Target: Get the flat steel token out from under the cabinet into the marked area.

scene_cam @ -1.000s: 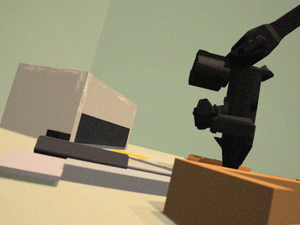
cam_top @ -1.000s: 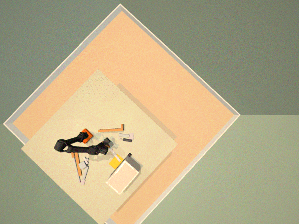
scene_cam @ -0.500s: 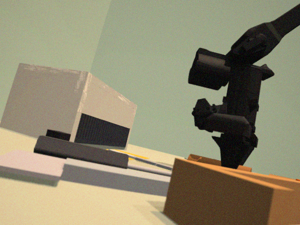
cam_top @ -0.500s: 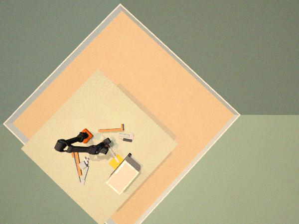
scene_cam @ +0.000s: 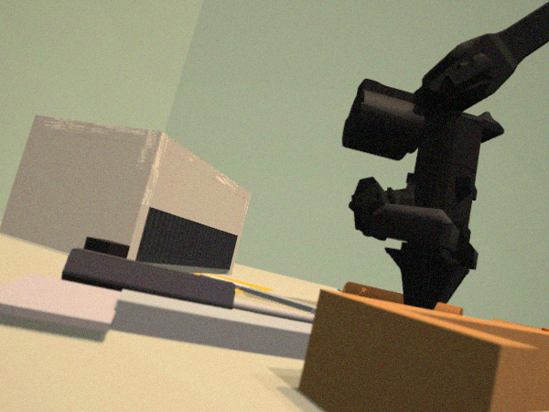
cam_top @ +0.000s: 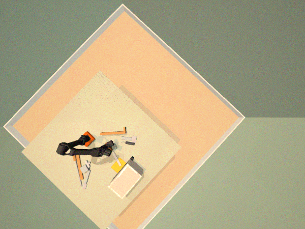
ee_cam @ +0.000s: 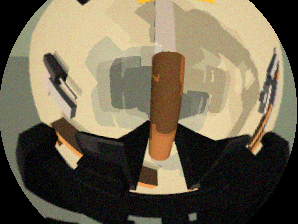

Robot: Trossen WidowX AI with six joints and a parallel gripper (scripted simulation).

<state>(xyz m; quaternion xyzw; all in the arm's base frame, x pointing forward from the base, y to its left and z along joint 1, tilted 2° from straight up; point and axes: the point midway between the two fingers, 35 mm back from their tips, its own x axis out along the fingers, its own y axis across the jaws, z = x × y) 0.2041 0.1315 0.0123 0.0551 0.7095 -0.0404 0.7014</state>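
The dark screwdriver lies 18 cm to the left of my gripper tip and 11 cm ahead of it. Also, from my gripper tip: token (39 cm ahead, 3 cm to the right); then orange stick (40 cm to the right, 1 cm behind).
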